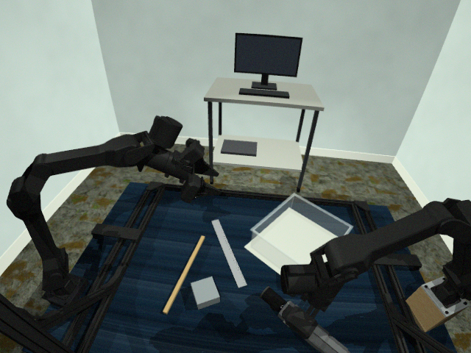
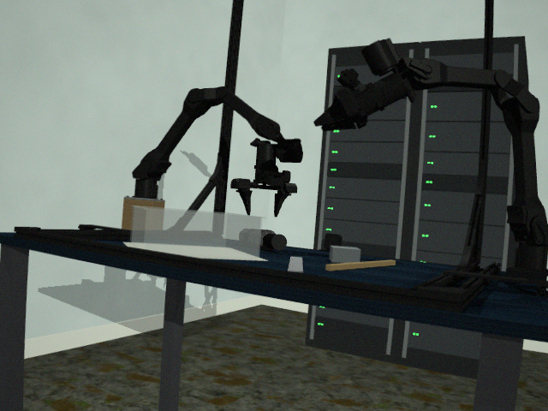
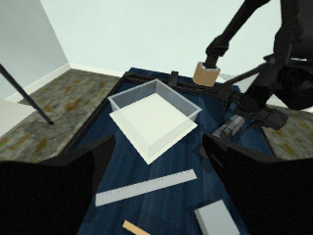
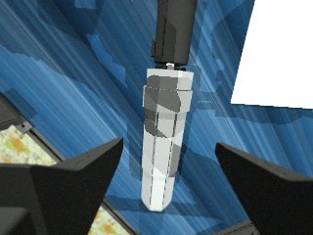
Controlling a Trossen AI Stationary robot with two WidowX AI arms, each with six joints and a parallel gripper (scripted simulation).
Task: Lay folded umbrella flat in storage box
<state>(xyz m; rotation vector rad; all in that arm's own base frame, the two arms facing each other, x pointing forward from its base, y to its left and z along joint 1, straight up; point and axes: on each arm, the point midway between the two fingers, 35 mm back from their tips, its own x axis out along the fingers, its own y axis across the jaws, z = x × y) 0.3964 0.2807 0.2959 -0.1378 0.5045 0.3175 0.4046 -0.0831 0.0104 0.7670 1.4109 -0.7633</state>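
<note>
The folded umbrella lies 10 cm below my right hand. From my right hand the other things lie so: clear storage box 29 cm ahead, 8 cm below, 3 cm to the right; then grey block 28 cm to the left, 11 cm below, 8 cm ahead; then metal ruler 26 cm ahead, 23 cm to the left, 13 cm below.
</note>
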